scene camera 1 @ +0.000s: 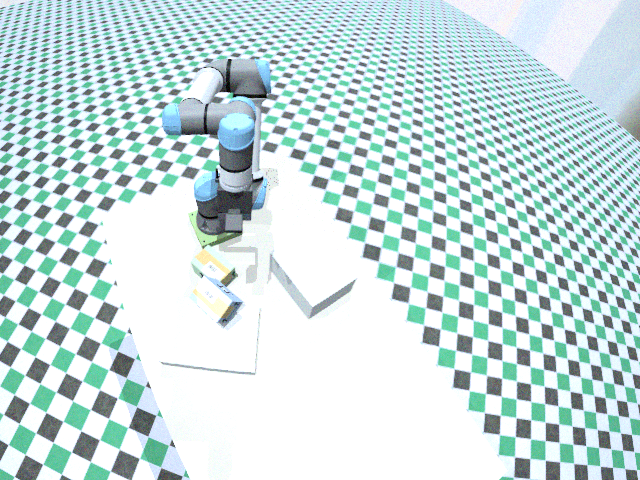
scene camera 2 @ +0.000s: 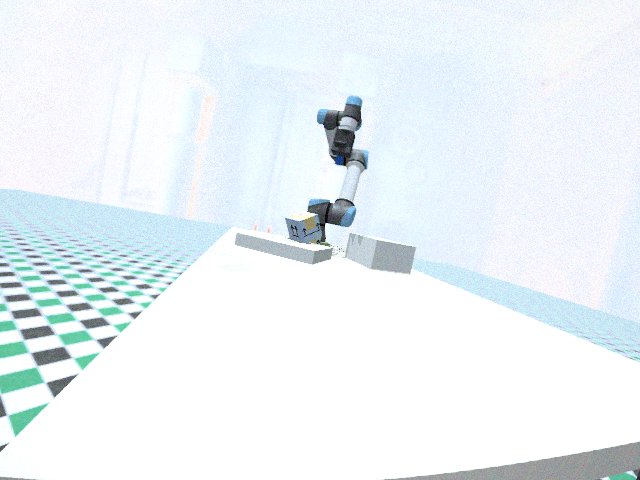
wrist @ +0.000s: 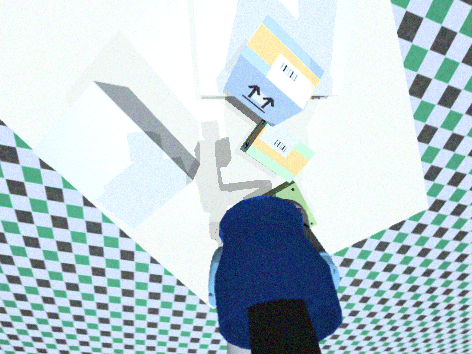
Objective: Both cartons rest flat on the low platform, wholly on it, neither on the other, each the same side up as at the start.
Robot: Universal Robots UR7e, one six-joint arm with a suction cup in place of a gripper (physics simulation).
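Places are measured from the arm's base along level axes (x ahead, y left, z up), in metres.
Pixels of known places: hand, tool point: (scene camera 2: 338, 164) (wrist: 261, 231); arm's base, link origin: (scene camera 1: 214, 219).
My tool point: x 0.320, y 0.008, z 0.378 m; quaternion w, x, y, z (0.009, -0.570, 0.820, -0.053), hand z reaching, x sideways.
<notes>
For each thing: its top centre in the pictures, then the offset to it from my tool point.
- blue carton, top centre: (wrist: 281, 74) (scene camera 1: 213, 291) (scene camera 2: 305, 212) 0.051 m ahead, 0.106 m right, 0.238 m down
- low white platform, top centre: (wrist: 275, 30) (scene camera 1: 209, 332) (scene camera 2: 287, 240) 0.129 m ahead, 0.165 m right, 0.364 m down
- green carton, top centre: (wrist: 281, 152) (scene camera 1: 212, 264) 0.099 m back, 0.076 m right, 0.330 m down
- taller pale block, top centre: (wrist: 115, 167) (scene camera 1: 313, 264) (scene camera 2: 381, 239) 0.051 m ahead, 0.250 m left, 0.292 m down
The blue carton (scene camera 1: 216, 299) (scene camera 2: 305, 227) (wrist: 280, 70) has an orange band and a label on top and arrows on its side. It looks tilted, at the robot-side edge of the low white platform (scene camera 1: 206, 353) (scene camera 2: 273, 248) (wrist: 212, 60), and reaches past that edge. The green carton (scene camera 1: 212, 266) (wrist: 282, 150) lies between the platform and the robot base, off the platform. The blue carton's end overlaps it in view; whether they touch is unclear. My suction gripper (scene camera 2: 339, 160) (wrist: 261, 207) is open, holding nothing, high above the table near the base. Its cup is hidden in scene camera 1.
A taller pale block (scene camera 1: 315, 273) (scene camera 2: 387, 255) (wrist: 85, 132) stands on the table on the other side of the cartons from the table's left edge in scene camera 1. The green base plate (scene camera 1: 196, 230) (wrist: 296, 194) is close to the green carton. The arm folds above the base.
</notes>
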